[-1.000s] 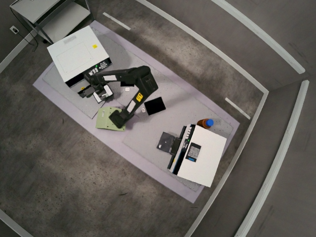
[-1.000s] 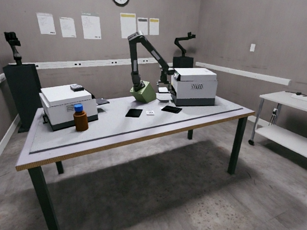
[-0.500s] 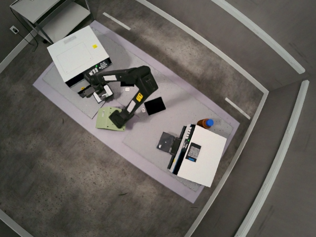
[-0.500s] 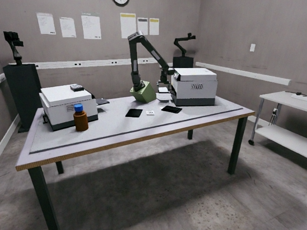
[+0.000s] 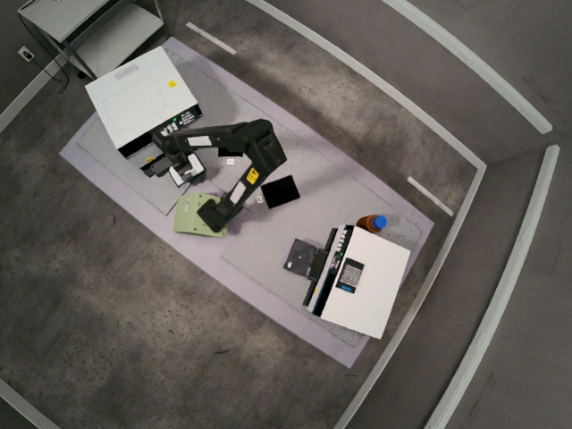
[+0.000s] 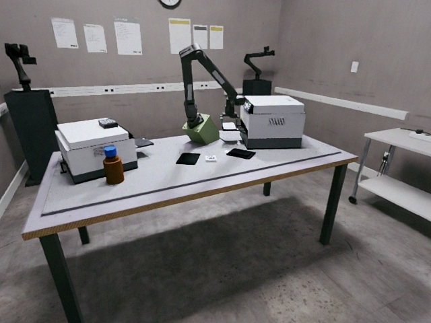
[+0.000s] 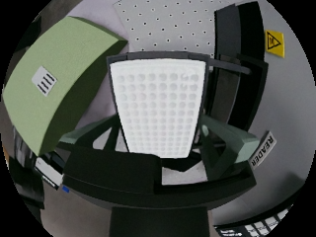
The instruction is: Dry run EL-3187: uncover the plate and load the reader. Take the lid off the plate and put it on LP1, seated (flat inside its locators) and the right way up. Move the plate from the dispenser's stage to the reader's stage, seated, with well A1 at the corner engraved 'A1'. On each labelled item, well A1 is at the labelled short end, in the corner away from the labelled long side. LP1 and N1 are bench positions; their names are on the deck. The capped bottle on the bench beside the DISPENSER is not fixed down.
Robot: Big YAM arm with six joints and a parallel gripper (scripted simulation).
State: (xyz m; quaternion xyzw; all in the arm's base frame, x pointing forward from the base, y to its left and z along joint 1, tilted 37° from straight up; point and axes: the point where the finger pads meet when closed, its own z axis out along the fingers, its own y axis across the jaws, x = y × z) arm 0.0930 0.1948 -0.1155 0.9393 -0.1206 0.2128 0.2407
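Right now my hand is right at the white well plate. Also, from my hand: black pad: 380 mm to the right, 200 mm ahead, 120 mm below; white label: 170 mm ahead, 120 mm below, 100 mm to the right; brown capped bottle: 810 mm to the right, 330 mm ahead, 10 mm below.
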